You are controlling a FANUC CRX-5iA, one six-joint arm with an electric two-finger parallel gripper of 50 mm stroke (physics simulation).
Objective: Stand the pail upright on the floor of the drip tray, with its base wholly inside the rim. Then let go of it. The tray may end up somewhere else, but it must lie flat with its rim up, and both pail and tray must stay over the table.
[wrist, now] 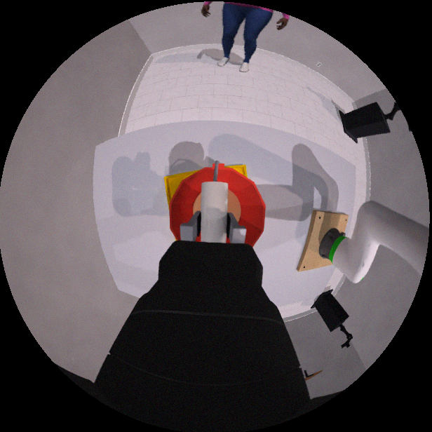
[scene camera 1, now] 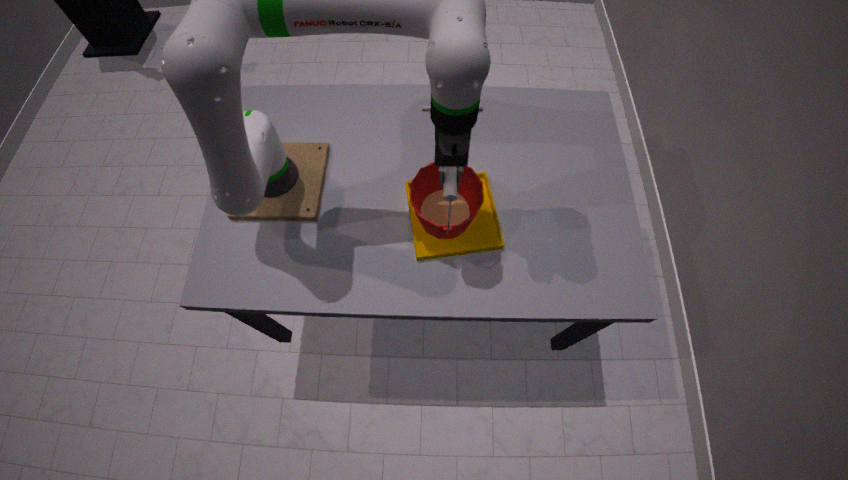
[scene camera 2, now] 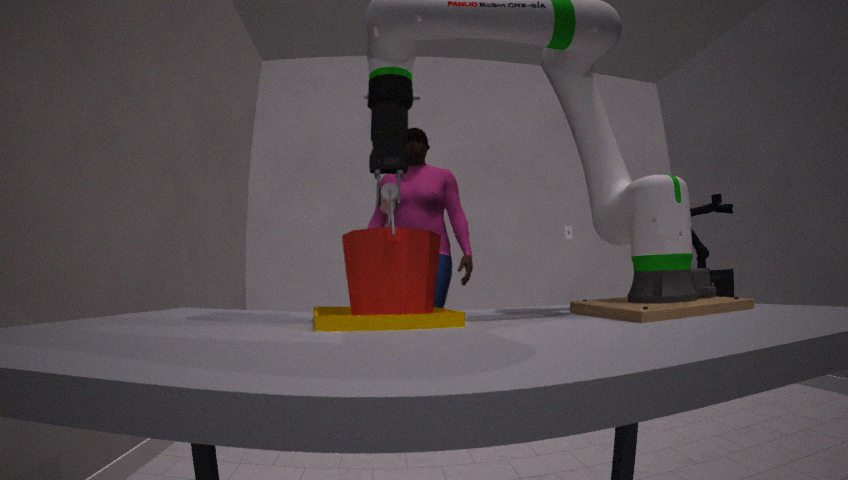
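Note:
The red pail is upright over the yellow drip tray. In scene camera 2 its lowest edge meets the line of the tray's front rim, so whether the base touches the tray floor is hidden. In scene camera 1 the pail covers the back and middle of the tray. The tray lies flat on the table, rim up. My gripper is above the pail, shut on the white grip of its raised wire handle.
The grey table surrounds the tray. The arm's base stands on a wooden board to one side. A person stands beyond the table. Black stands are on the floor.

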